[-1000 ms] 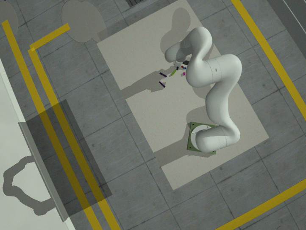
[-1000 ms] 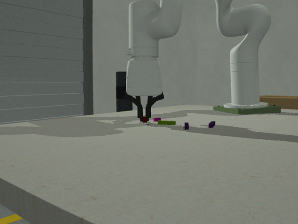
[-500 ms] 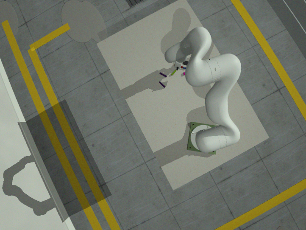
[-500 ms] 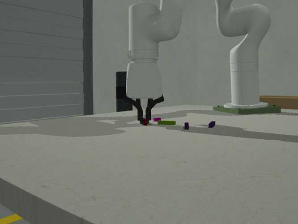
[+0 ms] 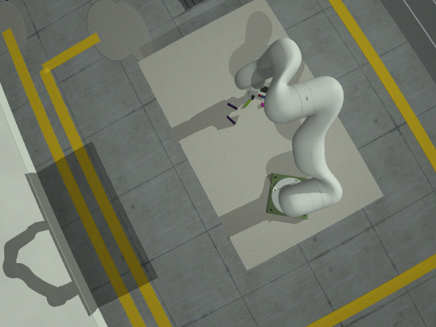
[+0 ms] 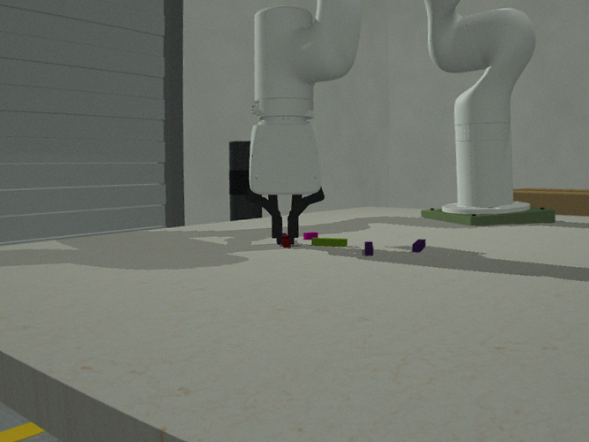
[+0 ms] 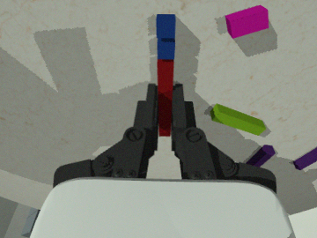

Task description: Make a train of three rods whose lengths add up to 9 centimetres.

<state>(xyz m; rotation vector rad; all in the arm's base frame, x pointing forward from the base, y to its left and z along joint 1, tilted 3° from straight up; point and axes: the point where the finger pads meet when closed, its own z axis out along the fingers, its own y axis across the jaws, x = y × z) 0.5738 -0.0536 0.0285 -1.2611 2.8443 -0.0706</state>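
Right now my hand is 2 cm above the red rod. From my hand the other things lie so: lime rod 3 cm behind, 6 cm to the left, 2 cm below; then magenta rod 7 cm behind, 1 cm to the right, 2 cm below.
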